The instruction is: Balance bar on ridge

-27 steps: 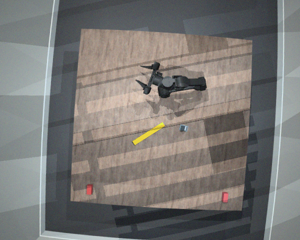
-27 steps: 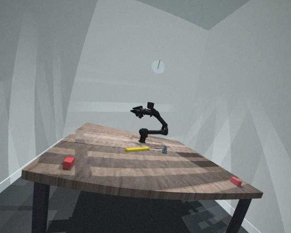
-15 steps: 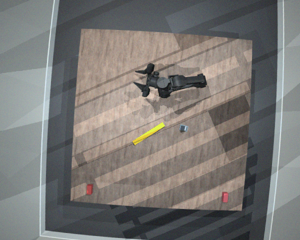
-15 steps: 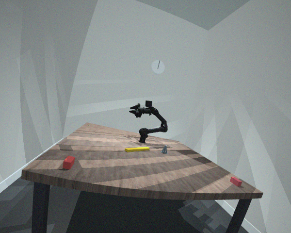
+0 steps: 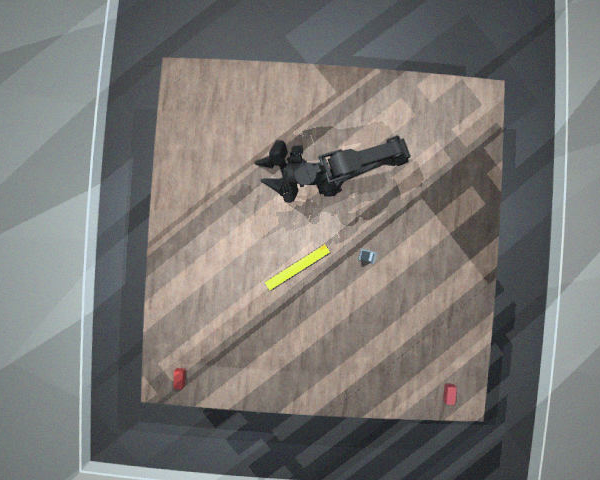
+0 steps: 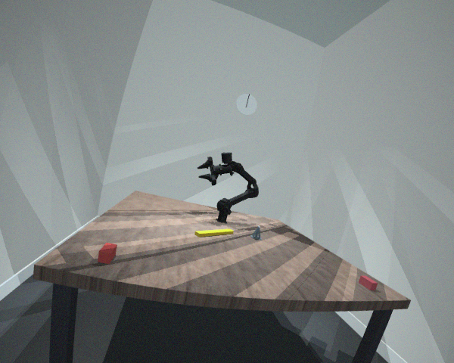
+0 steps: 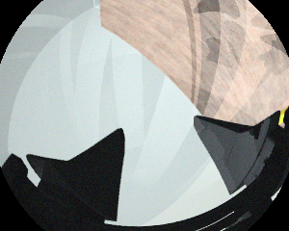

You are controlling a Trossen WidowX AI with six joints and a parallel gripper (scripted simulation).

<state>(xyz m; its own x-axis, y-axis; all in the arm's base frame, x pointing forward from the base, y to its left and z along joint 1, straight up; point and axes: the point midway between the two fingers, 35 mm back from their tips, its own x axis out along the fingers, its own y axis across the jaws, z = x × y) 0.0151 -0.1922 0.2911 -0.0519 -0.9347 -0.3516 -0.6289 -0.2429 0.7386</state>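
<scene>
My gripper tip is 29 cm short of the yellow bar, 13 cm to the right of it and 27 cm above it.
</scene>
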